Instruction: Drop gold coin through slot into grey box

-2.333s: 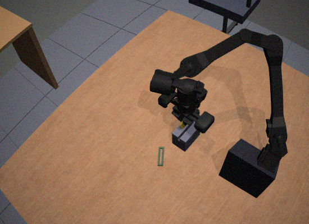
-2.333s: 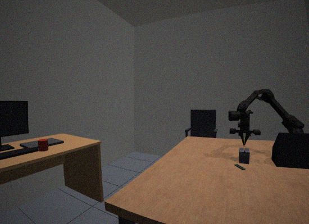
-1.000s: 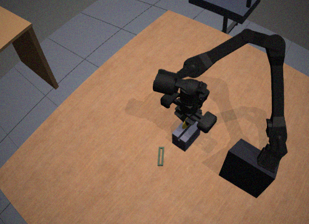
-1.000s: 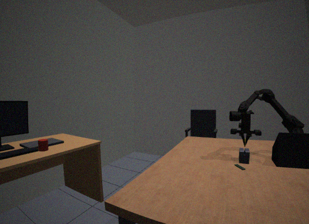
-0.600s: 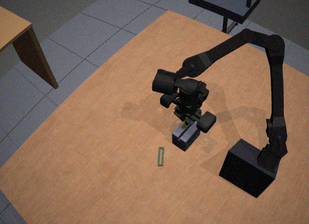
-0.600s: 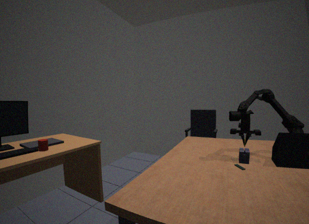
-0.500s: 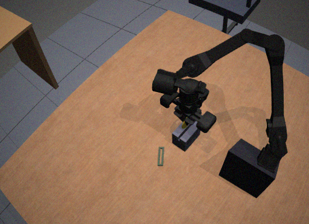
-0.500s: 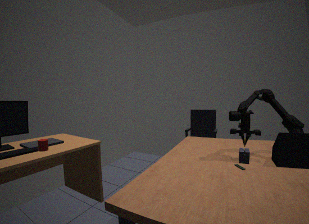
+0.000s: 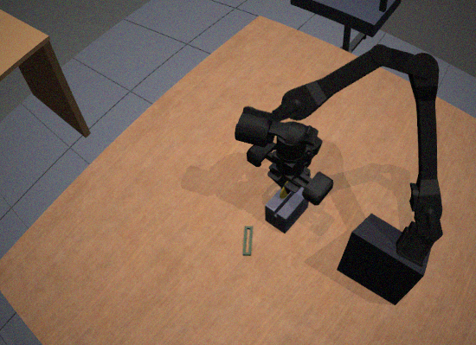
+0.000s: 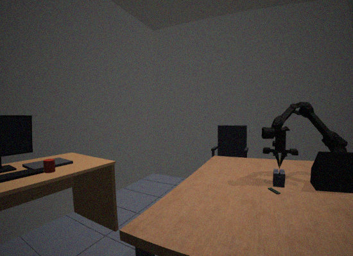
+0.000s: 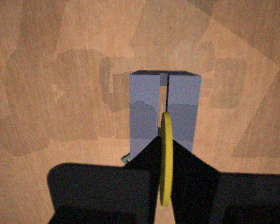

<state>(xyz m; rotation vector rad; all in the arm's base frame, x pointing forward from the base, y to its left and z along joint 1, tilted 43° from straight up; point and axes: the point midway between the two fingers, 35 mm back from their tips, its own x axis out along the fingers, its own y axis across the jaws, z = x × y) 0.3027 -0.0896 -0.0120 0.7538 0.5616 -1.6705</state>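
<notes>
My gripper tip is now 2 cm below the gold coin.
</notes>
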